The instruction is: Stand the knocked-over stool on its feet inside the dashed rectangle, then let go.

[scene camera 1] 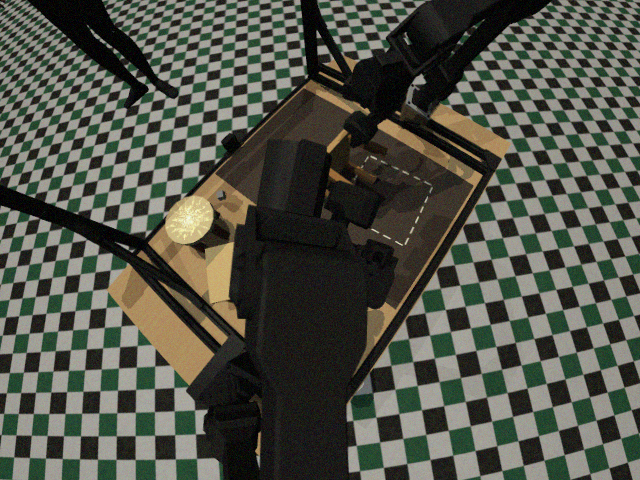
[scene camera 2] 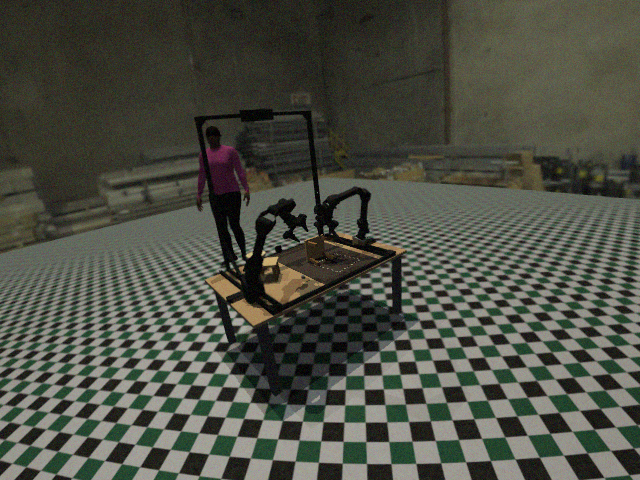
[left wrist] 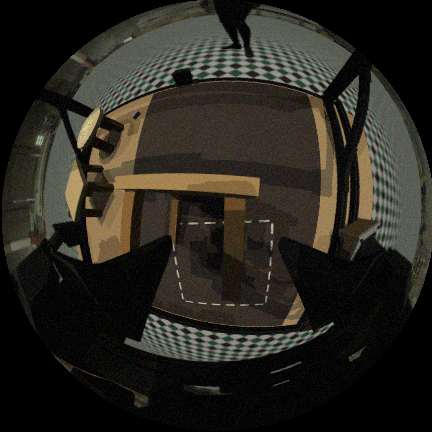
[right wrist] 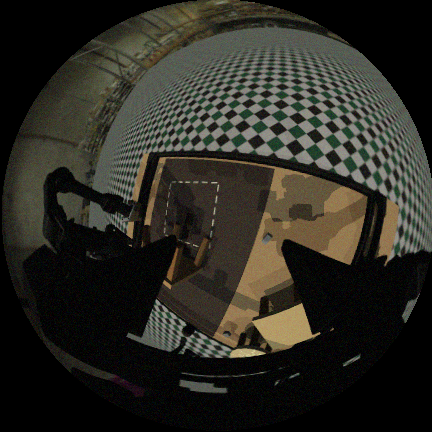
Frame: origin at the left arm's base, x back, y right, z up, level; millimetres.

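Seen in the pictures: left gripper, fingertip midpoint: (scene camera 2: 324,235) (left wrist: 227,242); right gripper, fingertip midpoint: (scene camera 2: 303,236) (right wrist: 230,243); left arm's base, origin of the base link: (scene camera 1: 420,100) (scene camera 2: 360,236) (left wrist: 364,246) (right wrist: 127,211); right arm's base, origin of the base link: (scene camera 1: 230,390) (scene camera 2: 251,278) (left wrist: 59,235).
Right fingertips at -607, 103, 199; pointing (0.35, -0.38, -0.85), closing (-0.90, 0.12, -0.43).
Offsets run from my right fingertips to a thing's top centre, as dx, dy, dz. "spot": to the spot under its first point.
The knocked-over stool @[+261, +60, -108] (scene camera 1: 339,149) (scene camera 2: 314,249) (left wrist: 187,184) (right wrist: 202,254) lies on its side on the dark mat, its square seat upright on edge and its legs pointing toward the dashed rectangle @[spot: +130, -150, -266] (scene camera 1: 404,244) (left wrist: 272,221) (right wrist: 218,185). In the left wrist view one raised leg shows across the rectangle. My left gripper (scene camera 2: 326,232) (left wrist: 227,242) is open and empty, above the stool and pointing down. My right gripper (scene camera 2: 302,234) (right wrist: 230,243) is open and empty, raised above the table at the picture's left of the stool. The right arm hides part of the mat in scene camera 1.
A round-topped stool @[+12, +425, -158] (scene camera 1: 189,219) (left wrist: 90,129) and an upright square stool @[-76, +256, -157] (scene camera 1: 219,271) (scene camera 2: 269,261) (right wrist: 285,327) stand at the other end of the table. A small grey block @[-9, +39, -254] (right wrist: 267,238) lies beyond the mat. Black frame posts rise at the table's far side; a person (scene camera 2: 223,170) stands behind.
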